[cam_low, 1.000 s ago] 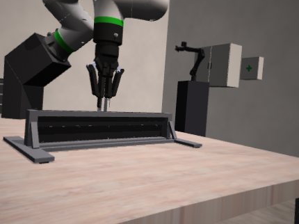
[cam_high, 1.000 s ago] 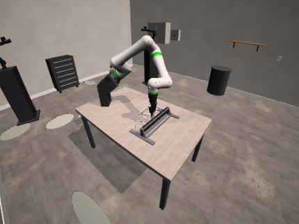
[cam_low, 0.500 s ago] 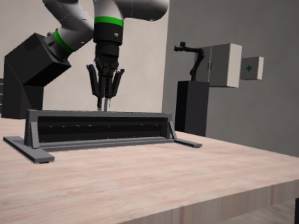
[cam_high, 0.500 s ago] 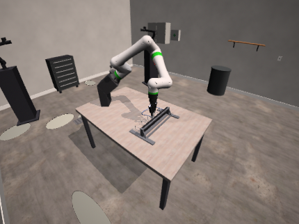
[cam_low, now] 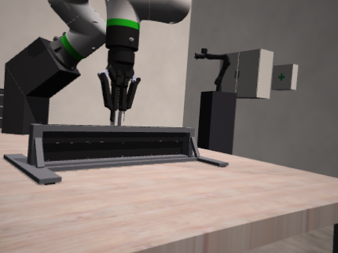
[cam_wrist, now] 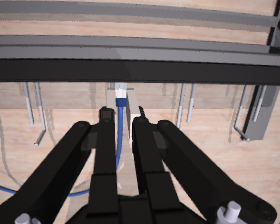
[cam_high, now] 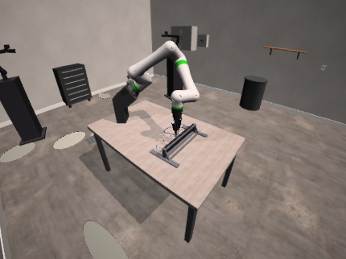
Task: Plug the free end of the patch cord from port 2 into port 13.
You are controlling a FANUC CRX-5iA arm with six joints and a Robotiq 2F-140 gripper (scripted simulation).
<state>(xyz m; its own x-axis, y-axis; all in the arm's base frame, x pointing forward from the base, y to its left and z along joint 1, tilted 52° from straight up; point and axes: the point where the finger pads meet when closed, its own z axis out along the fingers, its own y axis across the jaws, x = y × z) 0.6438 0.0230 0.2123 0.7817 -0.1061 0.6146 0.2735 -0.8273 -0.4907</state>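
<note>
My gripper is now 10 mm short of the pale plug and 30 mm above it.
</note>
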